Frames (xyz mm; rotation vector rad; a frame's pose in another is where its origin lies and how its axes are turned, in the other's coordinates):
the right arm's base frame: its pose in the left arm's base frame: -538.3 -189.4 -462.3 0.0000 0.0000 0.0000
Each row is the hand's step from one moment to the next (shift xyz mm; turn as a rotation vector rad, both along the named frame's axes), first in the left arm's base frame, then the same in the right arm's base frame.
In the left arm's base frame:
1: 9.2 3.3 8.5 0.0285 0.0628 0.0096
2: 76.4 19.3 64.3 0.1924 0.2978 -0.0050
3: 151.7 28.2 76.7 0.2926 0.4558 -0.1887
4: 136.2 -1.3 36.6 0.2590 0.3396 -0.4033
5: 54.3 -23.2 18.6 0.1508 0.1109 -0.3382
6: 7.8 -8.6 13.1 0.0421 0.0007 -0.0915
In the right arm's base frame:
1: 9.2 3.3 8.5 0.0285 0.0628 0.0096
2: 76.4 19.3 64.3 0.1924 0.2978 -0.0050
3: 151.7 28.2 76.7 0.2926 0.4558 -0.1887
4: 136.2 -1.3 36.6 0.2590 0.3396 -0.4033
5: 54.3 -23.2 18.6 0.1508 0.1109 -0.3382
6: 7.8 -8.6 13.1 0.0421 0.0007 -0.0915

